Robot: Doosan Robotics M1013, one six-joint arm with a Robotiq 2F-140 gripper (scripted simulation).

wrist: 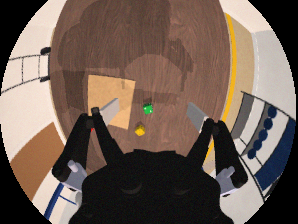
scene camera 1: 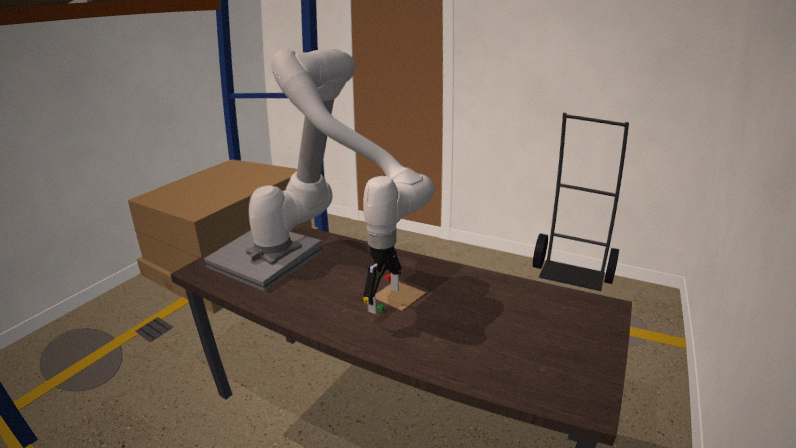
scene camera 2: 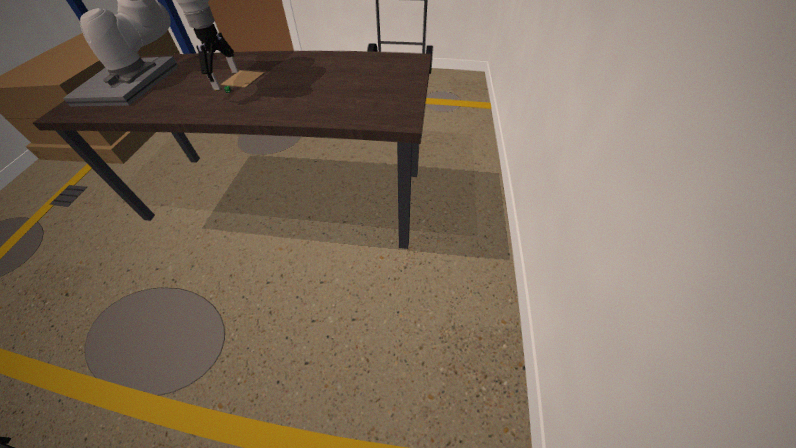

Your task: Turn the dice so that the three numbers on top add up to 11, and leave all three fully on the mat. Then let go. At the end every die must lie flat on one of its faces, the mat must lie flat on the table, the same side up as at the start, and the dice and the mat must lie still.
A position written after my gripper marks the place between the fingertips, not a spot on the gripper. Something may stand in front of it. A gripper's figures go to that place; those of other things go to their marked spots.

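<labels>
Gripper [wrist: 153,106], mine: 0.18 m from the lens. Tan mat [wrist: 101,89]: 0.26 m from the lens.
</labels>
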